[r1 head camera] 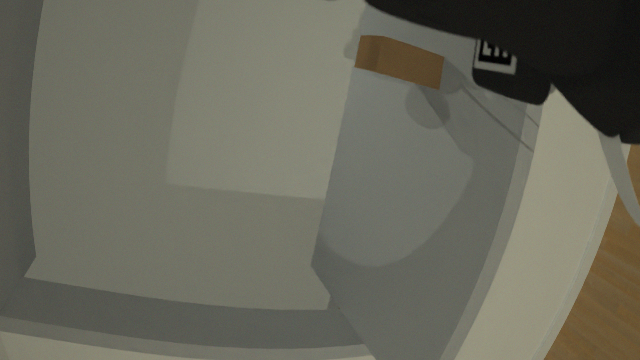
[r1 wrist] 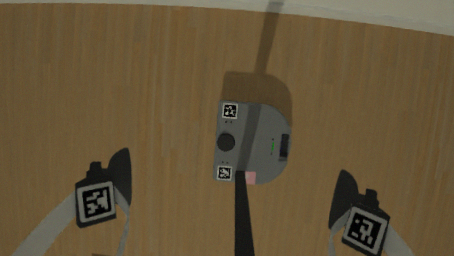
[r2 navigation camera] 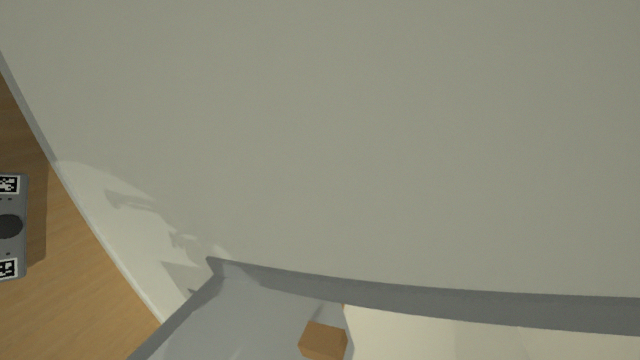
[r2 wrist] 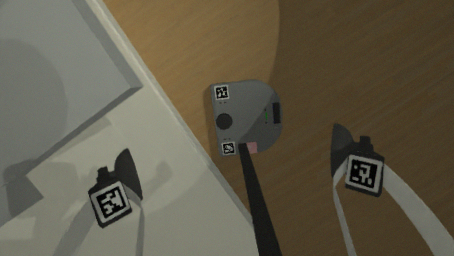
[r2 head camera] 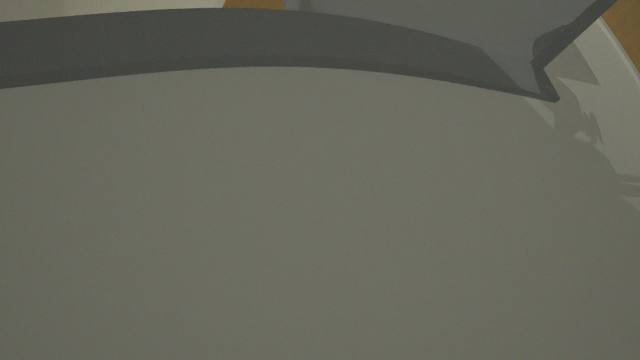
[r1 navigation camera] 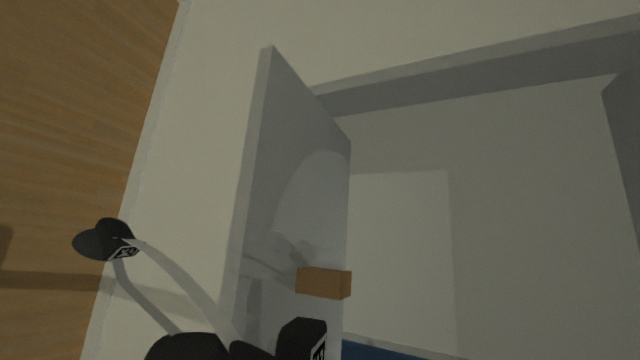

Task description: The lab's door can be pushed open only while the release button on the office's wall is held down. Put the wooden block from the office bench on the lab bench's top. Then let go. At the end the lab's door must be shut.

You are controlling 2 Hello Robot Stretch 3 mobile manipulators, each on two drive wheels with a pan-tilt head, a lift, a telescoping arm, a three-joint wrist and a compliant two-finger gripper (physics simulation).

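A brown wooden block (r1 head camera: 400,62) (r1 navigation camera: 320,283) (r2 navigation camera: 324,341) lies on a grey bench top (r1 head camera: 380,200) (r1 navigation camera: 290,150) (r2 navigation camera: 240,310) beside a wall opening. I cannot tell whether both robots' cameras show the same block and bench. r1's gripper (r1 wrist: 231,187) is open, with its fingers wide apart; parts of it also show in r1's head and navigation views. r2's gripper (r2 wrist: 235,161) is open, its left finger over a pale surface next to the grey bench's corner and its right finger over wooden floor. The lab's door and the release button do not show.
A grey-framed opening (r1 head camera: 150,305) (r1 navigation camera: 450,70) (r2 head camera: 250,40) (r2 navigation camera: 450,300) borders the bench. r1's base (r1 wrist: 265,145) stands on wooden floor near a wall. r2's base (r2 wrist: 255,115) (r2 navigation camera: 12,225) stands close to the pale surface. A blue surface (r1 navigation camera: 380,351) shows at r1's navigation view's bottom.
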